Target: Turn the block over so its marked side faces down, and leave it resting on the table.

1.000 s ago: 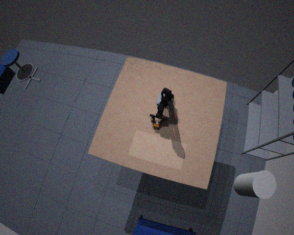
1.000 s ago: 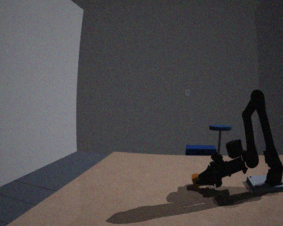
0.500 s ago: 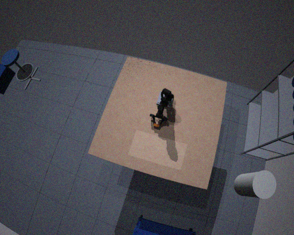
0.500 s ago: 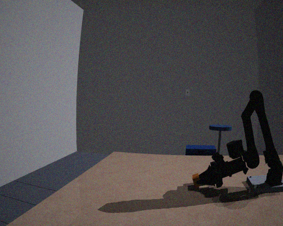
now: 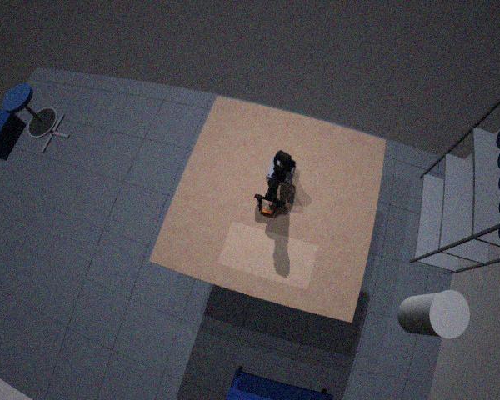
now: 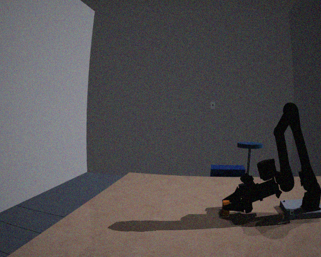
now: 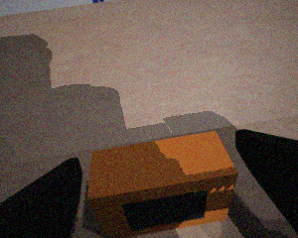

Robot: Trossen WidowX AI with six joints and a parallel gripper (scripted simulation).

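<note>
Right now the block is 2 cm behind my gripper tip and 1 cm below it.
</note>
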